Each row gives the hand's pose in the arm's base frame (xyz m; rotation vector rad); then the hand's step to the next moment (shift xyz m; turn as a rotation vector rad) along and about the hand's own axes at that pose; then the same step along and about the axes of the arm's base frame.
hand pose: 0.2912 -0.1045 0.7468 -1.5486 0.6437 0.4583
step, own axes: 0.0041 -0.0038 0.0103 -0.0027 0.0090 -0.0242
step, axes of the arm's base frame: 0.0065 0.0097 -0.0006 -0.0101 -0.0237 -0.0031
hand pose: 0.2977 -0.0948 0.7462 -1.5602 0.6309 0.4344
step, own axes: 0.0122 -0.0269 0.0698 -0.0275 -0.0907 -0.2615
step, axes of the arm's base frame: 0.0330 0.0679 0.0069 0.0104 -0.2543 0.1122
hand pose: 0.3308 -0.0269 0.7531 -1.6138 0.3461 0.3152
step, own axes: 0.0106 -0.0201 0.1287 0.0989 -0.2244 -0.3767
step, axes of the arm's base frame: 0.0185 0.1293 0.0050 0.1796 -0.3651 0.1911
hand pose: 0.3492 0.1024 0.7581 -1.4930 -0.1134 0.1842
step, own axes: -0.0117 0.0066 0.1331 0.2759 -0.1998 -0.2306
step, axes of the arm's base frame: -0.0369 0.1285 0.0040 0.3244 -0.1864 0.1709
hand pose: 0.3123 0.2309 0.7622 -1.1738 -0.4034 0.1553
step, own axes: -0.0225 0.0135 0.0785 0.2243 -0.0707 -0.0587
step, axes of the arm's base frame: -0.0497 0.0657 0.0080 0.2223 -0.0050 0.0966
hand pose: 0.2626 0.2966 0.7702 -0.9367 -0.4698 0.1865
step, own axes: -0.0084 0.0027 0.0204 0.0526 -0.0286 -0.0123
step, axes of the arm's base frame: -0.0168 0.0135 0.0055 0.0509 -0.0071 0.0331
